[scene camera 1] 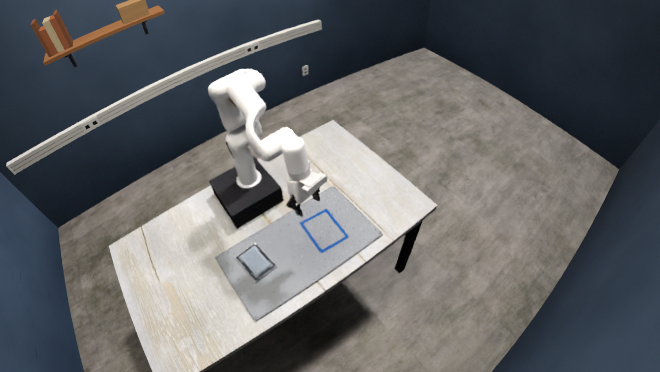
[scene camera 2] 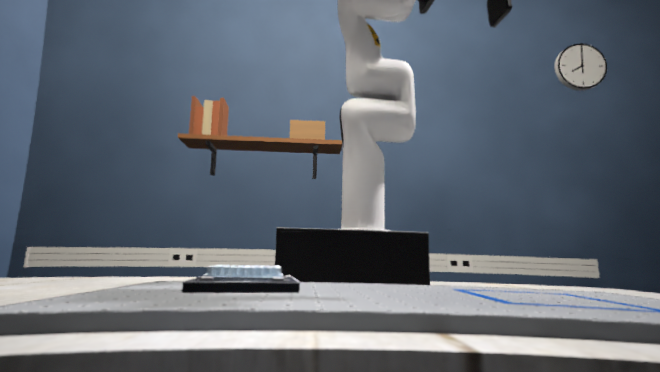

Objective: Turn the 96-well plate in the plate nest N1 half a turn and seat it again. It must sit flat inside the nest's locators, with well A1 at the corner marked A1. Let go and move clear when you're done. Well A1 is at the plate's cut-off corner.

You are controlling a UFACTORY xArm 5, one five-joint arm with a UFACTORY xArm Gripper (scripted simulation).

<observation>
In view: a 96-well plate (scene camera 2: 219, 272) and a black plate nest (scene camera 2: 186, 287).
</observation>
